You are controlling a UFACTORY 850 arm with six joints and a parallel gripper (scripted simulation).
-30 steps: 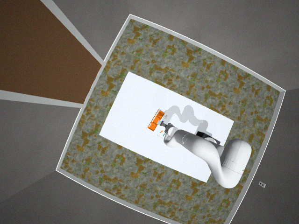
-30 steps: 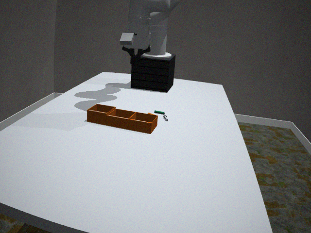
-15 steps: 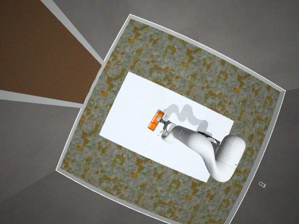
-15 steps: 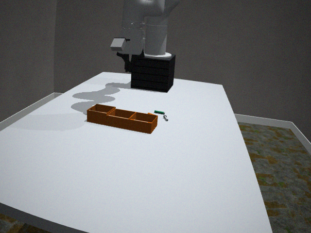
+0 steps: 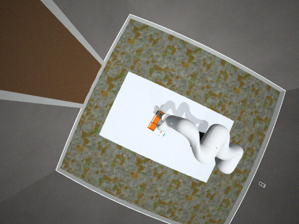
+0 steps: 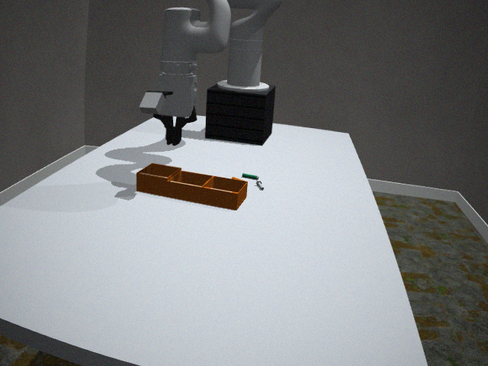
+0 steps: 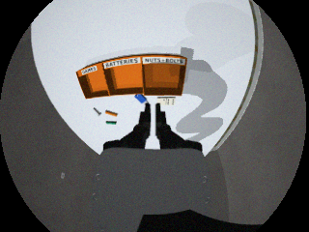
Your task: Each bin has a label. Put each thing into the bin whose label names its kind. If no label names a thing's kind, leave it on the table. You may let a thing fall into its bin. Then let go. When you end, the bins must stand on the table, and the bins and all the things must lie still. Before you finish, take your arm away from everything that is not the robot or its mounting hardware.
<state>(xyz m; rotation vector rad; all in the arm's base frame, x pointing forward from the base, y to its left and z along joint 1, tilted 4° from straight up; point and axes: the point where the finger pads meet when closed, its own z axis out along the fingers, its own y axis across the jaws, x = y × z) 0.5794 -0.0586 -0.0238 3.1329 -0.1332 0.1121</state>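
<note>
Now: hand 40 mm short of the three joined orange bins, 60 mm to the right of it and 100 mm above it. The rest, counted from my hand: pale dotted tile (50 mm behind, 30 mm to the right, 120 mm below); orange stick (80 mm behind, 150 mm to the left, 120 mm below); blue USB stick (40 mm behind, 40 mm to the left, 120 mm below).
</note>
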